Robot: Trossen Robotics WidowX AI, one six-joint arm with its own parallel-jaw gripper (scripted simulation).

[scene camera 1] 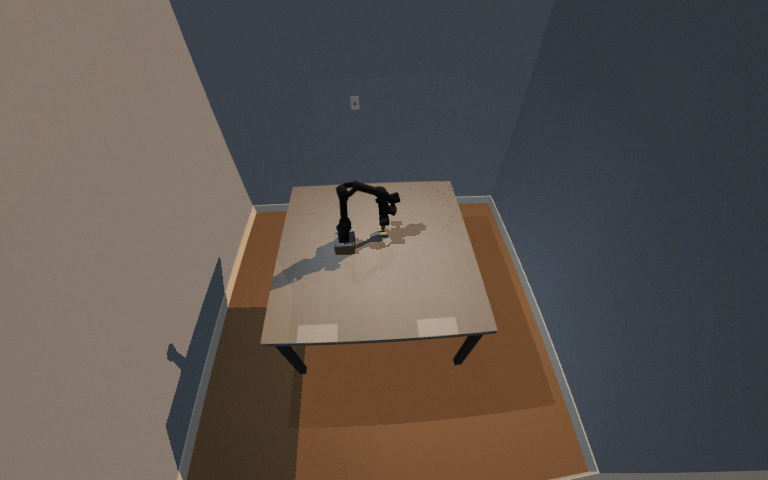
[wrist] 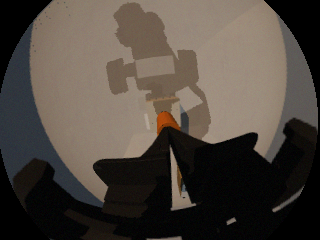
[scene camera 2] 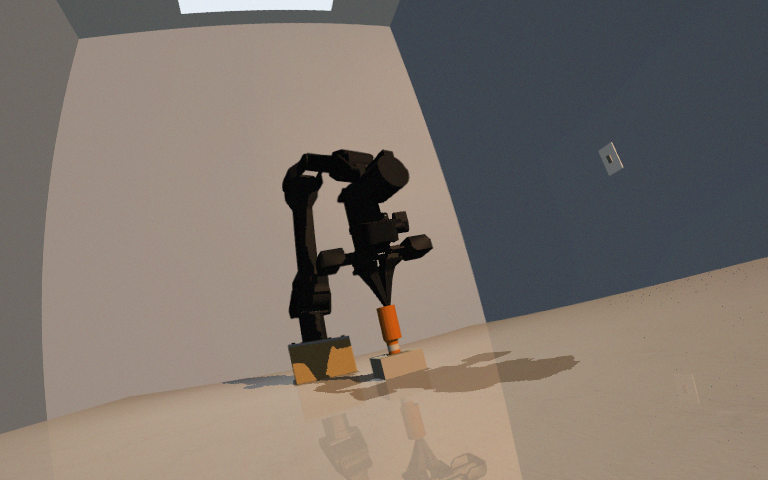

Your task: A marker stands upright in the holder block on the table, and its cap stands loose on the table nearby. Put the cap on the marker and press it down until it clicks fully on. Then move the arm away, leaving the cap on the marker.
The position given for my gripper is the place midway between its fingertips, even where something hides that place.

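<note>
My gripper (scene camera 2: 387,306) is visible to me, and I see that same gripper (wrist: 167,130) in the wrist view too.
</note>
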